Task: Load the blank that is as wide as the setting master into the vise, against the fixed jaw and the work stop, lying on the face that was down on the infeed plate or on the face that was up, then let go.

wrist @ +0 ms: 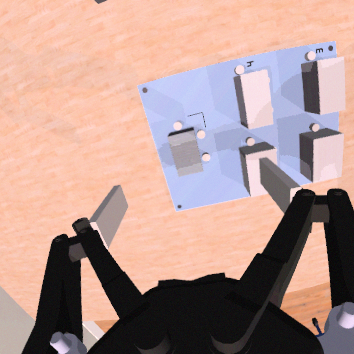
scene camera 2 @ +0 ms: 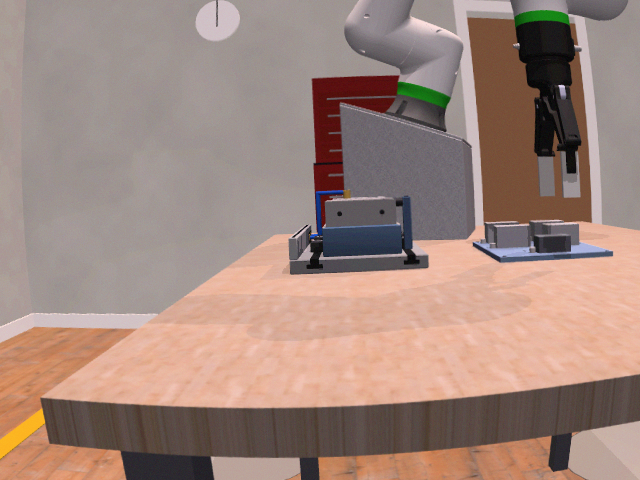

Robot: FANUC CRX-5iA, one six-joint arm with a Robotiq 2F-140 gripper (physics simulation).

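Frame: origin at the arm's base, x ahead, y left, z up, level; centimetres.
Where they show: gripper, fingertip midpoint: (wrist: pixel 189 183) (scene camera 2: pixel 558 196); arm's base, link origin: (scene camera 2: pixel 414 125).
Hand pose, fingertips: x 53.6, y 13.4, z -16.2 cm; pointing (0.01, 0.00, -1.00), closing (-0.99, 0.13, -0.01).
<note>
Things, the pixels of their top centre, and the offset from my fingertips. "*": a spot on its surface instead. Level surfaces: height alone.
- infeed plate, top centre: (wrist: pixel 249 133) (scene camera 2: pixel 537 245) dx -8.8, dy -0.6, dz -8.3 cm
- lower middle blank, top centre: (wrist: pixel 262 173) (scene camera 2: pixel 560 223) dx -8.4, dy +3.9, dz -4.8 cm
- darker grey block, top centre: (wrist: pixel 185 154) (scene camera 2: pixel 552 235) dx +0.0, dy -1.3, dz -5.9 cm
- vise, top centre: (scene camera 2: pixel 356 196) dx -11.6, dy -30.8, dz +0.8 cm
- grey jaw block, surface spot: (scene camera 2: pixel 360 212) * dx -0.6, dy -31.0, dz -1.3 cm
- wooden table, surface height: dz -9.2 cm
- blue upright, surface spot: (scene camera 2: pixel 407 222) * dx -3.6, dy -23.9, dz -3.2 cm
- thin blue rod, surface spot: (scene camera 2: pixel 318 211) * dx -19.4, dy -36.8, dz -1.5 cm
My gripper (scene camera 2: pixel 558 195) (wrist: pixel 189 183) is open and empty, above the infeed plate (scene camera 2: pixel 555 256) (wrist: pixel 155 100). In the wrist view its right fingertip overlaps the lower middle blank (wrist: pixel 251 175). A darker grey block (scene camera 2: pixel 552 243) (wrist: pixel 186 154), apparently the setting master, lies on the plate among three pins. Other pale blanks stand upper middle (wrist: pixel 258 98), upper right (wrist: pixel 331 85) and lower right (wrist: pixel 328 156) in the wrist view. The vise (scene camera 2: pixel 361 240) has a blue body and a grey jaw block (scene camera 2: pixel 360 212) with two holes; which jaw is fixed is unclear.
The wooden table (scene camera 2: pixel 336 361) carries the vise left of the plate in the scene view. A blue upright (scene camera 2: pixel 407 222) rises at the vise's right side and a thin blue rod (scene camera 2: pixel 318 211) at its left. The grey robot pedestal (scene camera 2: pixel 408 180) and red cabinet (scene camera 2: pixel 326 124) stand behind.
</note>
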